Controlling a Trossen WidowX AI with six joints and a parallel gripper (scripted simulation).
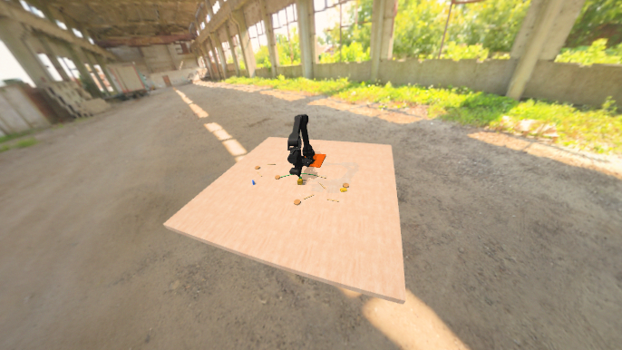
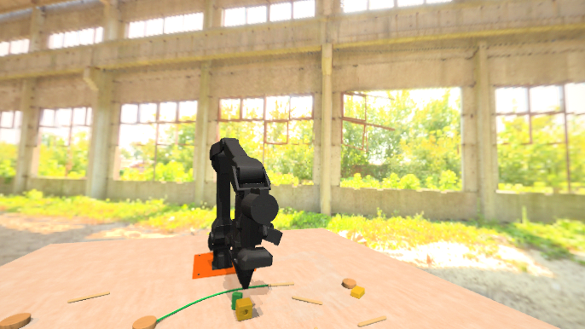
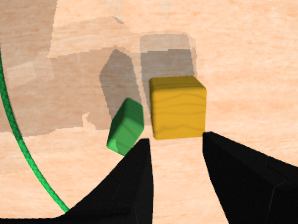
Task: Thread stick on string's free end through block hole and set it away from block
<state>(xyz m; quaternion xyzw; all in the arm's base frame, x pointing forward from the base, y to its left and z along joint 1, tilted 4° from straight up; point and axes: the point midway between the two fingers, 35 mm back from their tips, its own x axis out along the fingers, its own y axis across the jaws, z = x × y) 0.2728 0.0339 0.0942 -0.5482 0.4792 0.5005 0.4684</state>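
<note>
The small green block lies 20 mm behind my gripper tip, 10 mm to the right of it and 40 mm below it. Round my gripper tip: small blue piece 100 mm ahead, 330 mm to the right, 50 mm below; then thin wooden stick 100 mm behind, 110 mm to the left, 60 mm below.
</note>
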